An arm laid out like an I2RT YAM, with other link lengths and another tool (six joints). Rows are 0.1 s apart.
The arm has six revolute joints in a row. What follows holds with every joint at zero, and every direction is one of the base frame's. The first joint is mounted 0.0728 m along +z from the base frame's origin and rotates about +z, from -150 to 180 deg. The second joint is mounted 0.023 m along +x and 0.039 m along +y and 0.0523 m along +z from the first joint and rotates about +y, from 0 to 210 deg. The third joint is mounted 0.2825 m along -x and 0.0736 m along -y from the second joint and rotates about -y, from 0 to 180 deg. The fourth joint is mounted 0.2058 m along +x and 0.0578 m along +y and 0.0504 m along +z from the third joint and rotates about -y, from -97 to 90 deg. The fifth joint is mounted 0.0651 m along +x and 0.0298 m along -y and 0.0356 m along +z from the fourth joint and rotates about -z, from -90 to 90 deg. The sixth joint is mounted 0.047 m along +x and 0.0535 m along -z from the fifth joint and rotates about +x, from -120 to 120 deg. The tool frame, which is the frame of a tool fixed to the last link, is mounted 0.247 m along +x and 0.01 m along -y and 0.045 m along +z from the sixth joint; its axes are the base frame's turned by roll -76.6, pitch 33.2 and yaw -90 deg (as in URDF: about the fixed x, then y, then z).
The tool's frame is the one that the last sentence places.
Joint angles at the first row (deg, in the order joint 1, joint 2, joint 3, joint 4, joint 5, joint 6):
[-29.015 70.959 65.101 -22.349 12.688 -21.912]
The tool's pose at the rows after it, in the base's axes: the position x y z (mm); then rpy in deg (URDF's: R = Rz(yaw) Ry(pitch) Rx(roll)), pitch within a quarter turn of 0, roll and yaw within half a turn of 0:
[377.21, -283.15, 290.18, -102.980, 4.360, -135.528]
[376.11, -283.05, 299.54, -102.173, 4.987, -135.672]
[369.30, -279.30, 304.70, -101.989, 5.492, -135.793]
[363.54, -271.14, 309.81, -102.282, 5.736, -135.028]
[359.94, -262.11, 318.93, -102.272, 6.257, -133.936]
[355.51, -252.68, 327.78, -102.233, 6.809, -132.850]
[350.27, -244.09, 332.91, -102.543, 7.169, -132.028]
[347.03, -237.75, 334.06, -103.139, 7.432, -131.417]
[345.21, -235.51, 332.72, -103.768, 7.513, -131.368]
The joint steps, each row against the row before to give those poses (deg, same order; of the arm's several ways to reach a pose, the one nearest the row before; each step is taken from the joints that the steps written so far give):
[-0.001 -0.022 1.333 -0.175 0.152 0.044]
[0.000 -0.438 0.960 -0.545 0.021 0.437]
[0.001 -1.508 0.264 -1.553 -0.064 0.459]
[-0.001 -1.529 1.094 -2.820 -0.853 -0.066]
[0.023 -1.223 1.902 -2.972 -1.179 -0.021]
[0.001 -1.290 1.836 -2.951 -1.201 0.000]
[0.043 -1.138 1.530 -2.886 -0.919 0.022]
[0.001 -0.567 1.115 -2.208 -0.786 0.044]
[0.041 -0.045 0.653 -1.310 -0.177 0.151]

